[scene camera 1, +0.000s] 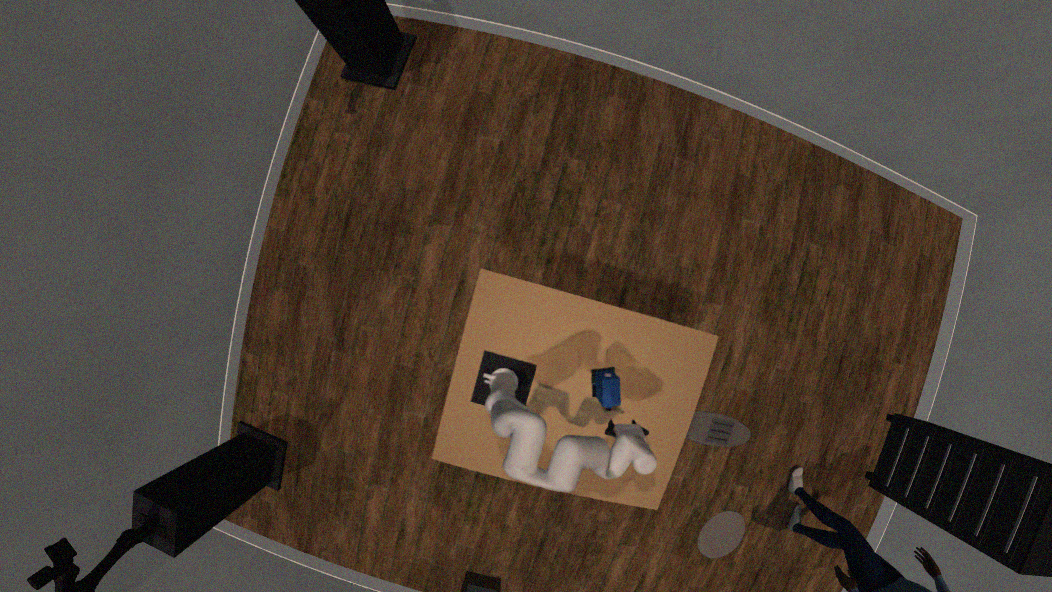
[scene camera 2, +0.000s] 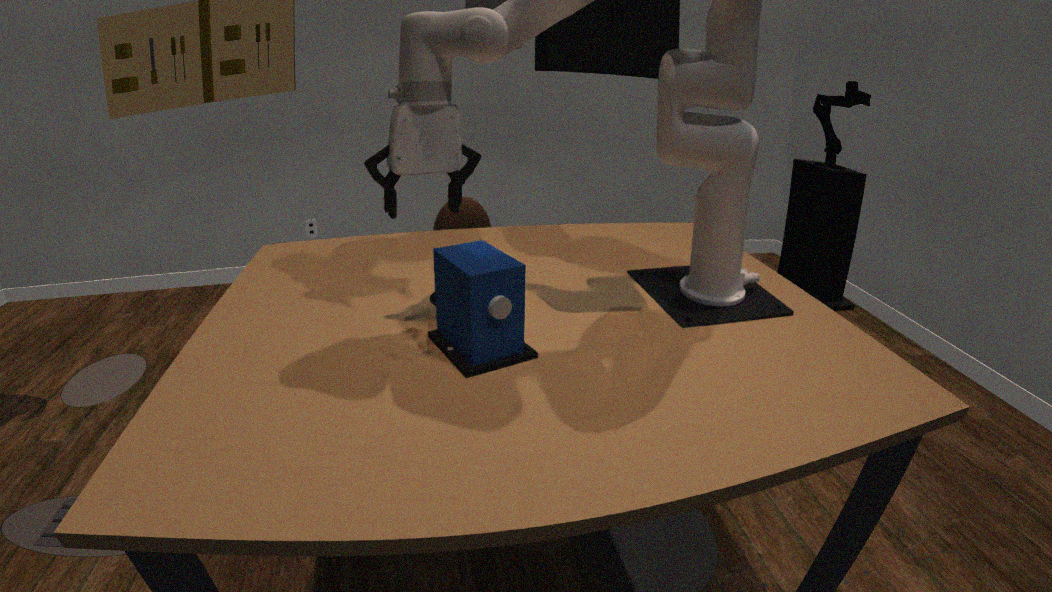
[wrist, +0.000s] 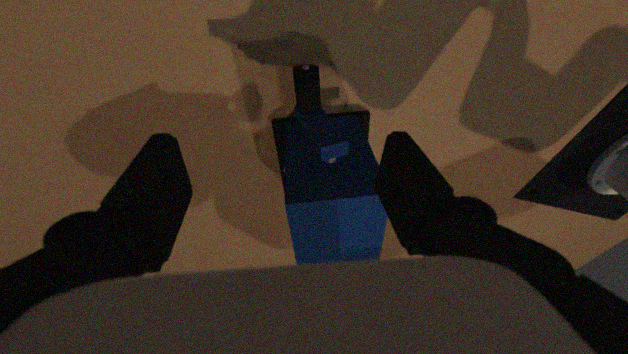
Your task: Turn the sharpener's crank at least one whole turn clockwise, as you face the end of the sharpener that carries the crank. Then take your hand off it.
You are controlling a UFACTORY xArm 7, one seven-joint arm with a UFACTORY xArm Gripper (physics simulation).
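Pixels of known places: gripper, fingertip midpoint: (scene camera 1: 621, 423) (scene camera 2: 423, 213) (wrist: 286, 161); arm's base at its link origin: (scene camera 1: 503, 382) (scene camera 2: 712, 291).
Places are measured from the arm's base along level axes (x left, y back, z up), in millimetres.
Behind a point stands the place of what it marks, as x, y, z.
Observation:
The blue box-shaped sharpener (scene camera 1: 607, 388) {136, -400, 122} (scene camera 2: 478, 301) {187, -425, 88} (wrist: 335, 225) {97, -435, 122} stands upright on its black base on the table. A dark bar (wrist: 307, 90) {34, -472, 34}, which looks like part of the crank, sticks out from its far end in the wrist view. The crank's exact angle is unclear, and the box mostly hides that end in scene camera 2. A round grey knob (scene camera 2: 499, 307) {185, -400, 78} is on the opposite end. My gripper (scene camera 1: 627, 425) {24, -492, 156} (scene camera 2: 423, 212) {24, -492, 156} (wrist: 286, 161) {24, -492, 156} is open and empty, pointing down. It hangs above the table beyond the crank end, apart from the sharpener.
The arm's black mounting plate (scene camera 1: 479, 393) {-82, 85, 4} (scene camera 2: 662, 301) {20, -110, -4} is on the wooden table (scene camera 1: 514, 301) {348, 61, -6} (scene camera 2: 441, 471) {377, -481, -6}. A person (scene camera 1: 860, 548) stands off the table's lower right corner in scene camera 1, near a black slatted structure (scene camera 1: 971, 485). Black pedestals (scene camera 1: 209, 489) (scene camera 2: 820, 228) stand farther off.

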